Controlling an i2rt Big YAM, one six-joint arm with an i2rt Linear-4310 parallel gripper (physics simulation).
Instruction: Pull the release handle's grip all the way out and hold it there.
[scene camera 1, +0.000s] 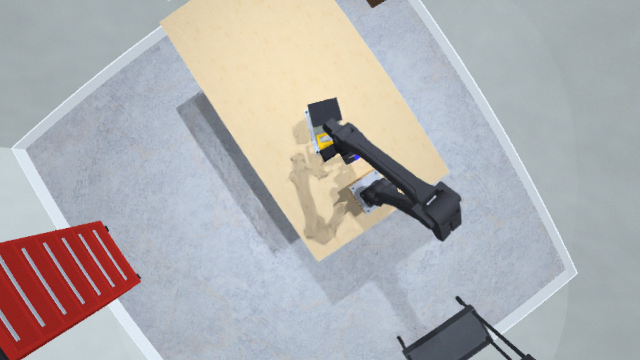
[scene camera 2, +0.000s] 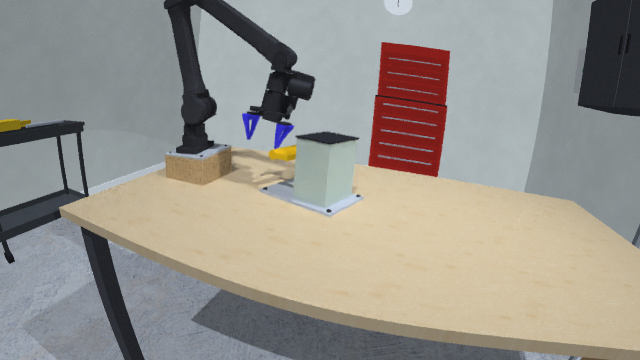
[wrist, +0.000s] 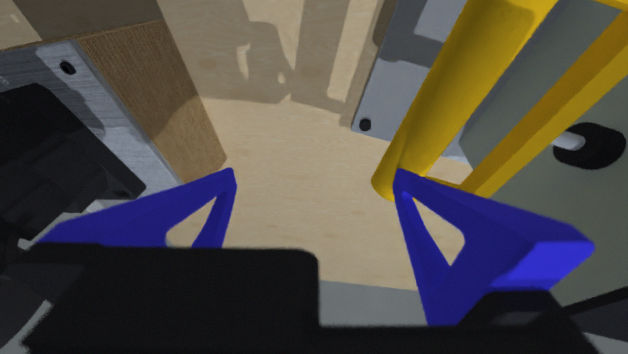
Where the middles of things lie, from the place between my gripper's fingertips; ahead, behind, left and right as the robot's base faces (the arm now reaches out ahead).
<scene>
I see the grey base plate (scene camera 2: 284, 190) 16 cm ahead of my hand, 1 cm to the right of it and 12 cm below it.
</scene>
